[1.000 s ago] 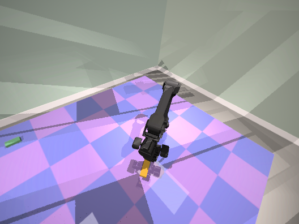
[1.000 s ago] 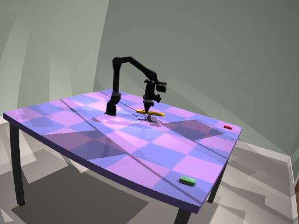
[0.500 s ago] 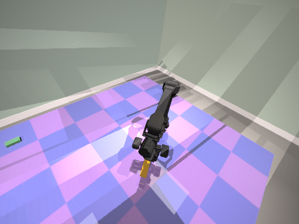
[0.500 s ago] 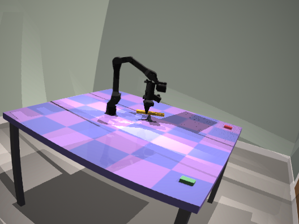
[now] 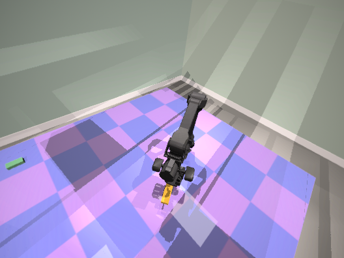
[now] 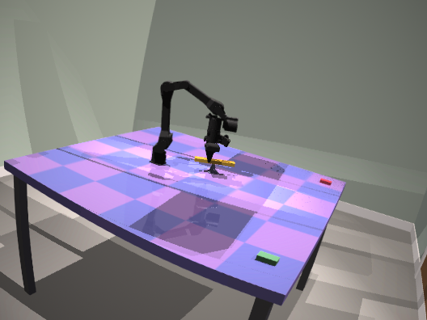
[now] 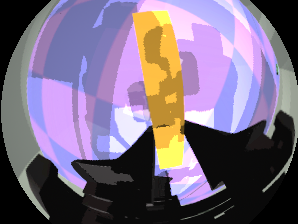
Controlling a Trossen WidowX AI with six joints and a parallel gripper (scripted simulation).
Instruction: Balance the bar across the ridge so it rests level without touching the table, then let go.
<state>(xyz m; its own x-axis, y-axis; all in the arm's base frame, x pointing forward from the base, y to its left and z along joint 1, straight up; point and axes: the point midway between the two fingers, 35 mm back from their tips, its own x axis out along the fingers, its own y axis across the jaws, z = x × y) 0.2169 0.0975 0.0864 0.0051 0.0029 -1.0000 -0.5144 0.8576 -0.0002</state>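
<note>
My gripper tip is 20 mm short of the orange bar and 10 mm to the right of it. Round my gripper tip: red block 520 mm ahead, 400 mm to the left, 40 mm below; then green block 520 mm ahead, 600 mm to the right, 40 mm below.
</note>
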